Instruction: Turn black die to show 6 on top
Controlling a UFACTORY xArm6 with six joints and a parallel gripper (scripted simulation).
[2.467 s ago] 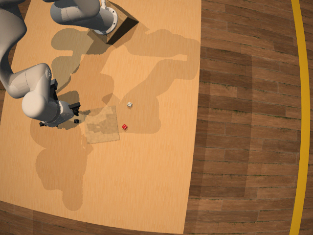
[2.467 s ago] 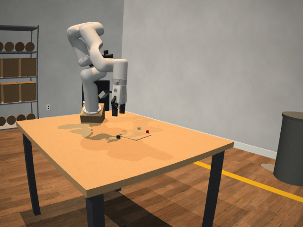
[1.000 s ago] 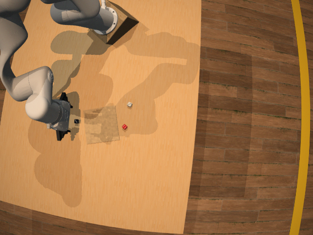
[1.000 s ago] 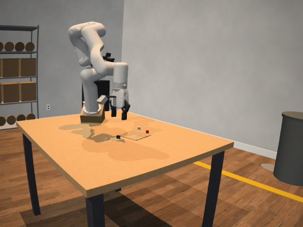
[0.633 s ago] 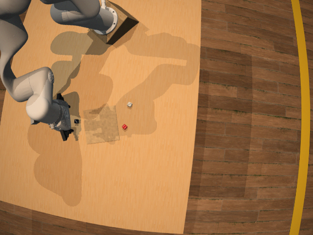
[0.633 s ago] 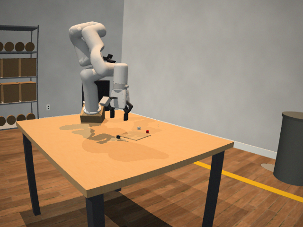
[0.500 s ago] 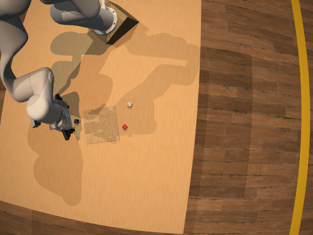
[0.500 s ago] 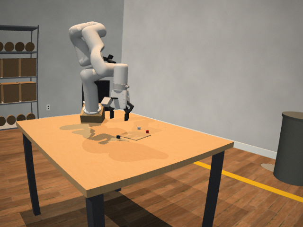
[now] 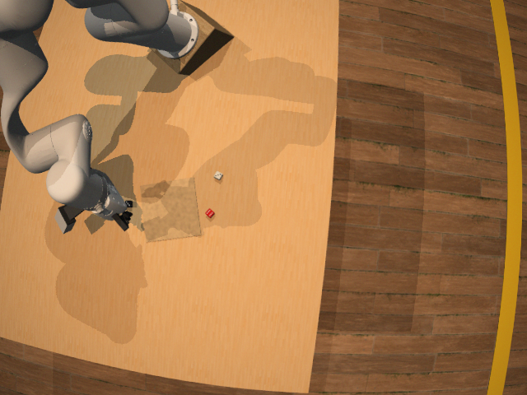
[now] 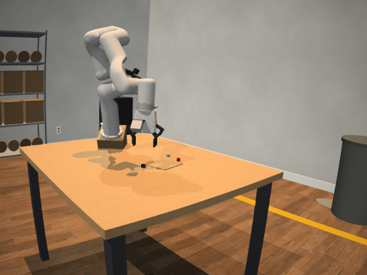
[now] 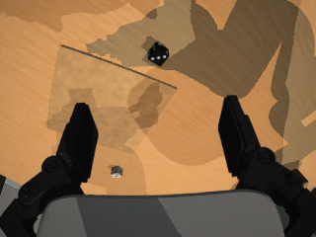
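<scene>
Right now my hand is 100 mm above the black die. The rest, counted from my hand: tan mat 110 mm below, 100 mm to the left, 20 mm ahead; red die 200 mm to the left, 100 mm below, 40 mm ahead; white die 230 mm to the left, 100 mm below, 50 mm behind.
</scene>
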